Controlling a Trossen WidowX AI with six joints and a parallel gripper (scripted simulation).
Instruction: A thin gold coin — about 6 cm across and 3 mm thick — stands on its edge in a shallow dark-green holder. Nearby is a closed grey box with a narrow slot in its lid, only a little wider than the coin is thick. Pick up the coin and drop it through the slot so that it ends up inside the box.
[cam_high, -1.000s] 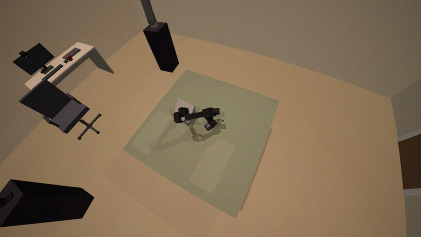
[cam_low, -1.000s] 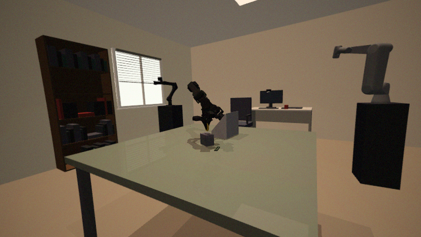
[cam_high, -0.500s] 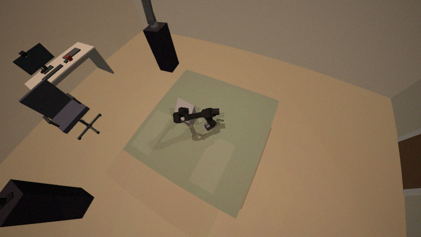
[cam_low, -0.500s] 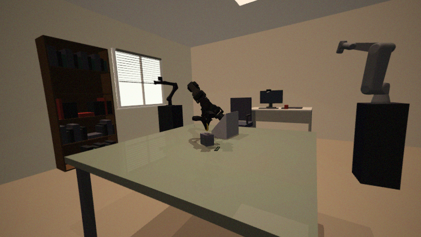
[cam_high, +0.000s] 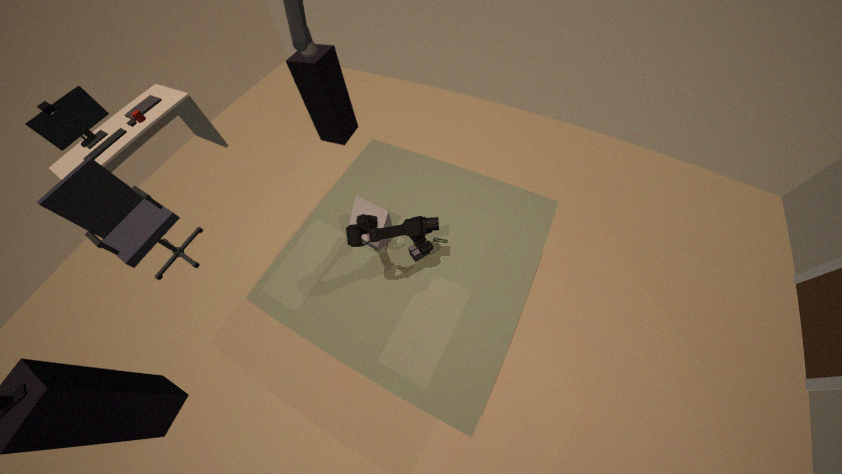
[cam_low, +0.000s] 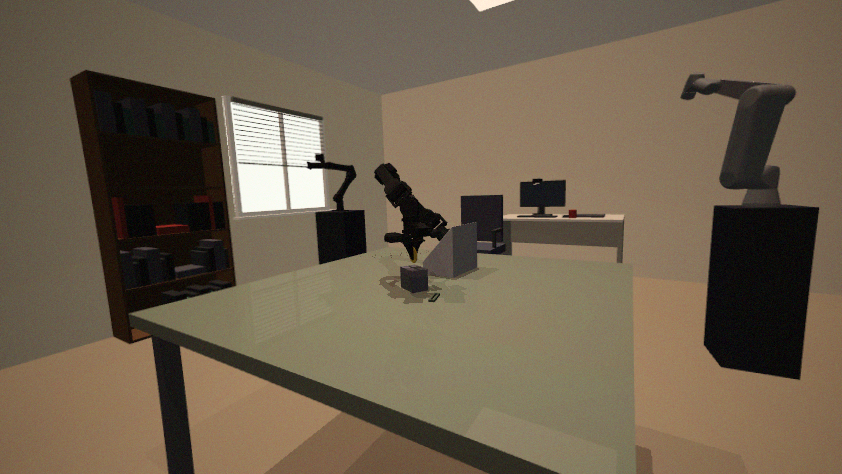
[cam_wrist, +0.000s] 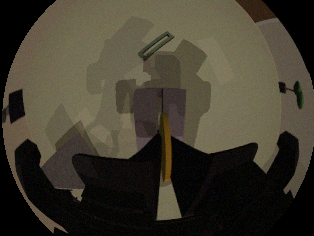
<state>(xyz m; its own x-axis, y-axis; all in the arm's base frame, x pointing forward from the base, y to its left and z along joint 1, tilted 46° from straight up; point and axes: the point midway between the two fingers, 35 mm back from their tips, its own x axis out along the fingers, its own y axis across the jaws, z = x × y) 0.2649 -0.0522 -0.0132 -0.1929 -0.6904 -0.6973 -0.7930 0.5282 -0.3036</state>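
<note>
Now: the gold coin 2 cm above my gripper tip.
</note>
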